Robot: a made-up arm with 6 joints.
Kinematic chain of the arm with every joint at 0, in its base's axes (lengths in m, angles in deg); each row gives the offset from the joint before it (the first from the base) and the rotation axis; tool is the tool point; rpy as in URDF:
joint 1: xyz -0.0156 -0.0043 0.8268 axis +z
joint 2: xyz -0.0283 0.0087 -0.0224 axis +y
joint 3: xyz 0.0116 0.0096 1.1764 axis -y
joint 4: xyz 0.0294 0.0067 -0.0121 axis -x
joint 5: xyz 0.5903 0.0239 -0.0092 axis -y
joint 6: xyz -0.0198 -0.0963 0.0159 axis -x
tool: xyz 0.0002 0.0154 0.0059 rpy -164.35 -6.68 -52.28
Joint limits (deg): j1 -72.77..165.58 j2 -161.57..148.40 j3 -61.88..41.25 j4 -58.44..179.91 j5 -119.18..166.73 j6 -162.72..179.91
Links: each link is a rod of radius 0.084 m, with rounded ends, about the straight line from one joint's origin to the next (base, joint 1, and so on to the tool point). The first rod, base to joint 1, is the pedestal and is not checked.
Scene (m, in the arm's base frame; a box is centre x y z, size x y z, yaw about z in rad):
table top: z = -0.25
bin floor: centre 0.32 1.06 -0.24 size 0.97 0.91 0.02 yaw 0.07
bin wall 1: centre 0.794 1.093 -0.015 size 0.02 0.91 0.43 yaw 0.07
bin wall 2: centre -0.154 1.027 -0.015 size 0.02 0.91 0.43 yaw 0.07
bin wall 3: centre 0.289 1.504 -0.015 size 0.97 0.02 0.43 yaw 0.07
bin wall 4: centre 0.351 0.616 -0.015 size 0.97 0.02 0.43 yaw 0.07
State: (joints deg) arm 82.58 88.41 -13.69 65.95 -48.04 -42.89
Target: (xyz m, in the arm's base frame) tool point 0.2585 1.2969 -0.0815
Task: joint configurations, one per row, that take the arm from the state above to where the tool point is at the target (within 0.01 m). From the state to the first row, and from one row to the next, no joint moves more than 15 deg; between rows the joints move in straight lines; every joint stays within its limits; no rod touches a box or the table.
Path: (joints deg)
1: 80.78 93.51 0.39 65.98 -49.06 -43.46
2: 78.97 98.62 14.47 66.01 -50.09 -44.02
3: 77.17 103.72 28.55 66.03 -51.11 -44.59

